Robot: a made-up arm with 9 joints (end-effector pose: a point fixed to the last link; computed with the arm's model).
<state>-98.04 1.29 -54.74 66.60 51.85 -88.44 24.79 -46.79 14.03</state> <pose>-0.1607 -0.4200 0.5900 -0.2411 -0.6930 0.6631 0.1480</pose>
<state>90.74 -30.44 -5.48 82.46 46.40 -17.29 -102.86 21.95 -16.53</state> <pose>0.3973 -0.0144 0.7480 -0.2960 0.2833 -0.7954 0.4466</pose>
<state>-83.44 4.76 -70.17 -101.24 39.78 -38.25 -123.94 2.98 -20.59</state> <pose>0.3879 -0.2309 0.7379 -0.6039 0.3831 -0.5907 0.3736</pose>
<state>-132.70 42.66 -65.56 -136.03 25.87 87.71 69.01 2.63 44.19</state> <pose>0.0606 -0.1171 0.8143 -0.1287 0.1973 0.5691 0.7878</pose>
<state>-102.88 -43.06 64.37 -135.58 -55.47 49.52 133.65 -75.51 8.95</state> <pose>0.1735 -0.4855 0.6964 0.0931 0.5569 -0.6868 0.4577</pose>
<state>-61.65 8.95 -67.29 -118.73 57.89 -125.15 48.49 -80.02 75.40</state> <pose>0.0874 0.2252 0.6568 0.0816 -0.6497 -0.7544 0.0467</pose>
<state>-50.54 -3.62 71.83 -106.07 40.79 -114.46 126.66 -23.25 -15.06</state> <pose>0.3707 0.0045 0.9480 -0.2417 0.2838 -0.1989 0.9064</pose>
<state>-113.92 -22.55 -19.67 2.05 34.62 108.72 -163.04 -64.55 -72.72</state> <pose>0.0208 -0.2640 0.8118 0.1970 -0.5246 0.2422 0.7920</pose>
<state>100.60 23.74 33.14 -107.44 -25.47 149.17 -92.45 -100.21 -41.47</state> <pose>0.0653 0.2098 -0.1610 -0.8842 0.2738 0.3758 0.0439</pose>
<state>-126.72 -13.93 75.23 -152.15 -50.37 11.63 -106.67 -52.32 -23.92</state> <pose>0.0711 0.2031 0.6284 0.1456 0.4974 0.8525 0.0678</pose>
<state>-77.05 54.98 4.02 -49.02 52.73 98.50 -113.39 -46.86 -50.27</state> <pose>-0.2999 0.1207 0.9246 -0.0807 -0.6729 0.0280 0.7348</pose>
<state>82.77 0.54 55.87 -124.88 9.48 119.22 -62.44 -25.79 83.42</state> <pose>0.3668 0.0704 0.2335 -0.0828 0.9007 -0.3144 0.2881</pose>
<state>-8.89 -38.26 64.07 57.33 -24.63 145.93 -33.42 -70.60 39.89</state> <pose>0.1328 0.2311 0.5561 -0.0714 -0.7111 -0.5972 0.3641</pose>
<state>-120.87 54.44 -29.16 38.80 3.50 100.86 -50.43 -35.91 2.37</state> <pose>-0.1076 -0.0928 0.9118 -0.0748 -0.1509 -0.7758 0.6081</pose>
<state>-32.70 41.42 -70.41 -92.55 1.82 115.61 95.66 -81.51 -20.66</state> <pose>0.5047 0.3517 0.9463 -0.0587 0.3518 0.4399 0.8242</pose>
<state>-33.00 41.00 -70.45 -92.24 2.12 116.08 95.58 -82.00 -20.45</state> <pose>0.5053 0.3499 0.9452 -0.0579 0.3538 0.4422 0.8222</pose>
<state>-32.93 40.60 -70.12 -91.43 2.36 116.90 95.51 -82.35 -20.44</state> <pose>0.5103 0.3514 0.9345 -0.0561 0.3651 0.4430 0.8169</pose>
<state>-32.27 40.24 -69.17 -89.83 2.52 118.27 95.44 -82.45 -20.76</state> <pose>0.5212 0.3578 0.9081 -0.0531 0.3913 0.4410 0.8059</pose>
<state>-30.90 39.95 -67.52 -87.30 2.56 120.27 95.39 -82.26 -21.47</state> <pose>0.5370 0.3679 0.8621 -0.0489 0.4345 0.4335 0.7880</pose>
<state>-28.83 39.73 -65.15 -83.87 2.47 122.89 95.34 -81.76 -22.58</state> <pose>0.5536 0.3781 0.7954 -0.0441 0.4933 0.4174 0.7619</pose>
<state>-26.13 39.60 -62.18 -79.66 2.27 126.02 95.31 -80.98 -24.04</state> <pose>0.5655 0.3822 0.7104 -0.0400 0.5637 0.3886 0.7278</pose>
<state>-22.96 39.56 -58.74 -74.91 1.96 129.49 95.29 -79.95 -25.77</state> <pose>0.5672 0.3739 0.6141 -0.0378 0.6390 0.3450 0.6864</pose>
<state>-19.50 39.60 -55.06 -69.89 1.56 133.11 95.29 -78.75 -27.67</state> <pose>0.5561 0.3488 0.5173 -0.0386 0.7118 0.2866 0.6401</pose>
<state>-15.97 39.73 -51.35 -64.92 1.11 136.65 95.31 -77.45 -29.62</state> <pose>0.5333 0.3079 0.4318 -0.0433 0.7752 0.2170 0.5917</pose>
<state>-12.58 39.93 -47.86 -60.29 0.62 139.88 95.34 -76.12 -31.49</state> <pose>0.5034 0.2566 0.3661 -0.0511 0.8248 0.1426 0.5448</pose>
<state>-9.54 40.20 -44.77 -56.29 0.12 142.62 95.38 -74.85 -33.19</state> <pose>0.4724 0.2037 0.3230 -0.0610 0.8591 0.0710 0.5031</pose>
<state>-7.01 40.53 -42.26 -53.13 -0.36 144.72 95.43 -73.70 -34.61</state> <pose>0.4457 0.1571 0.2995 -0.0713 0.8800 0.0092 0.4695</pose>
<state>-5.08 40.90 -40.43 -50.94 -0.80 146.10 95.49 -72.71 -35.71</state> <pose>0.4266 0.1221 0.2894 -0.0801 0.8906 -0.0382 0.4461</pose>
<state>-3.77 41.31 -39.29 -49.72 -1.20 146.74 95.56 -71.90 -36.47</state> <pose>0.4161 0.1003 0.2866 -0.0862 0.8945 -0.0693 0.4331</pose>
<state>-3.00 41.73 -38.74 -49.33 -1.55 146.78 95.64 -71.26 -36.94</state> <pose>0.4128 0.0902 0.2868 -0.0895 0.8946 -0.0859 0.4293</pose>
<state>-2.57 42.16 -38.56 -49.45 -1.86 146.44 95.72 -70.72 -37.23</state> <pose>0.4141 0.0873 0.2881 -0.0909 0.8928 -0.0934 0.4311</pose>
